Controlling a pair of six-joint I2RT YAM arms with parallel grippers.
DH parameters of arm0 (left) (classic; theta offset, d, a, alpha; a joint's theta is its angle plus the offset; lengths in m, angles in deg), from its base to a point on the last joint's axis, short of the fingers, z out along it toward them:
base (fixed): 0 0 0 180
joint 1: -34.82 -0.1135 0.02 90
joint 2: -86.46 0 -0.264 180
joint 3: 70.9 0 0.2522 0
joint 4: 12.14 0 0.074 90
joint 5: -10.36 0 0 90
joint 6: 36.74 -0.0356 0 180
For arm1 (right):
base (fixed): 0 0 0 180
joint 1: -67.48 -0.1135 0.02 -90
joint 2: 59.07 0 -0.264 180
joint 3: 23.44 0 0.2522 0
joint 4: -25.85 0 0.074 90
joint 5: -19.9 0 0 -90
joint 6: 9.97 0.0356 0 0
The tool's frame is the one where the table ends.
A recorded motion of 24 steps. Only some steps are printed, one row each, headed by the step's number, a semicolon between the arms.
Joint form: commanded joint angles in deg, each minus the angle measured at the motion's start. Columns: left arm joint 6, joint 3, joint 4, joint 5, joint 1, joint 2; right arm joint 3, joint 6, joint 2, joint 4, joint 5, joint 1.
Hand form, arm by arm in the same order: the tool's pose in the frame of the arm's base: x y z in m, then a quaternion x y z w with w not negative. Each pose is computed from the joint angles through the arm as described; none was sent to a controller.
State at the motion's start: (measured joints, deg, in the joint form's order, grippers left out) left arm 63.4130 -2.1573 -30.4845 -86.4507 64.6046 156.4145; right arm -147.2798 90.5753 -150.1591 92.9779 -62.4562 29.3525
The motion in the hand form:
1: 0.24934 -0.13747 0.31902 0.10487 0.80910 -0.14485 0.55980; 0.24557 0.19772 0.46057 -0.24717 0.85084 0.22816 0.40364
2: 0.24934 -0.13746 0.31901 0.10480 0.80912 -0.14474 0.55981; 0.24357 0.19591 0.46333 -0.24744 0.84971 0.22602 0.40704
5: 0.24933 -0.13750 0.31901 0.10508 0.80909 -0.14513 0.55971; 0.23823 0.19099 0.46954 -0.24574 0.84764 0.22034 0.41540
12: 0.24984 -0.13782 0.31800 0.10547 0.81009 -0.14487 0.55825; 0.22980 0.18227 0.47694 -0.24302 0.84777 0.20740 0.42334
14: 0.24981 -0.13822 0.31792 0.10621 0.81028 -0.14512 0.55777; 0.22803 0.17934 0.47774 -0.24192 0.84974 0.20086 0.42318
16: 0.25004 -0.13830 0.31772 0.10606 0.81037 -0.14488 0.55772; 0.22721 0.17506 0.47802 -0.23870 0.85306 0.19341 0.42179
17: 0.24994 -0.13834 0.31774 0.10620 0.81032 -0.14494 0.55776; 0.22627 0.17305 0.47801 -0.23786 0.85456 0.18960 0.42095
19: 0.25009 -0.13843 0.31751 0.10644 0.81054 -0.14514 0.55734; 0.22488 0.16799 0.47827 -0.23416 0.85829 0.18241 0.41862
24: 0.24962 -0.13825 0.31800 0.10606 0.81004 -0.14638 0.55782; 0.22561 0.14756 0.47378 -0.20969 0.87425 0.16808 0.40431
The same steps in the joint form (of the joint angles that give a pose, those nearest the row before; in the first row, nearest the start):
1: -0.40 -0.14 0.18 -0.65 0.01 0.01; -1.44 -1.58 1.12 3.17 -1.46 -0.01
2: -0.40 -0.14 0.18 -0.66 0.01 0.01; -1.81 -1.80 1.41 3.56 -1.77 -0.02
5: -0.40 -0.14 0.19 -0.61 0.02 0.01; -2.41 -2.11 2.30 4.38 -2.69 -0.02
12: -0.39 -0.17 0.19 -0.57 0.02 0.18; -3.11 -2.71 3.72 6.26 -4.25 0.12
14: -0.40 -0.14 0.14 -0.55 0.09 0.23; -3.20 -2.98 4.06 7.07 -4.79 0.29
16: -0.40 -0.14 0.19 -0.58 0.08 0.29; -3.22 -3.23 4.41 8.00 -5.22 0.82
17: -0.40 -0.15 0.18 -0.58 0.10 0.27; -3.12 -3.38 4.67 8.45 -5.46 0.99
19: -0.40 -0.15 0.19 -0.53 0.09 0.32; -3.06 -3.59 5.16 9.52 -5.79 1.60
24: -0.31 -0.17 0.19 -0.46 0.10 0.18; -1.22 -3.44 6.98 11.93 -5.12 5.27

